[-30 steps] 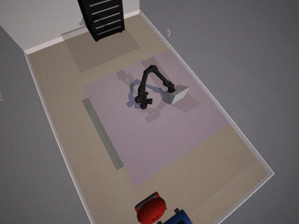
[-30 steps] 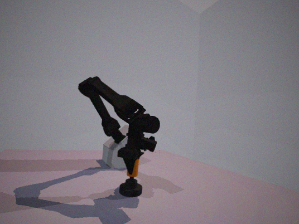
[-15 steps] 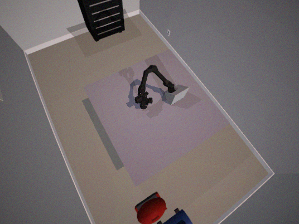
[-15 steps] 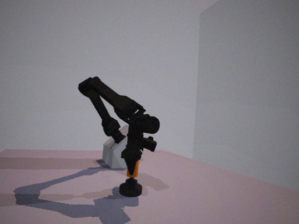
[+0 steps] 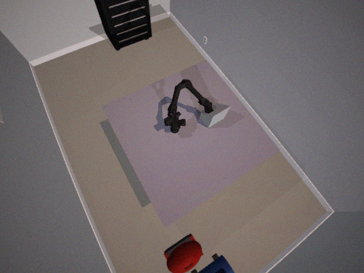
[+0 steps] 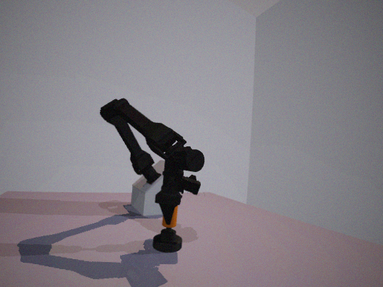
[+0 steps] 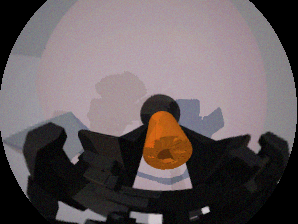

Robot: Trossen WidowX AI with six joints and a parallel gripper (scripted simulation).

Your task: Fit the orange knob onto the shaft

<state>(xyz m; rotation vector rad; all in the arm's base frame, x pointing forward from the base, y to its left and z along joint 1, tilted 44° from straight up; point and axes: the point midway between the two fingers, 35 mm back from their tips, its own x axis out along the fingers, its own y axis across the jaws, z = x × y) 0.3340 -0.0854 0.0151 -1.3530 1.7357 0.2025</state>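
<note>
Right now the orange knob is 2 cm above my gripper tip. Also, from my gripper tip: dark round pedestal (4 cm below).
</note>
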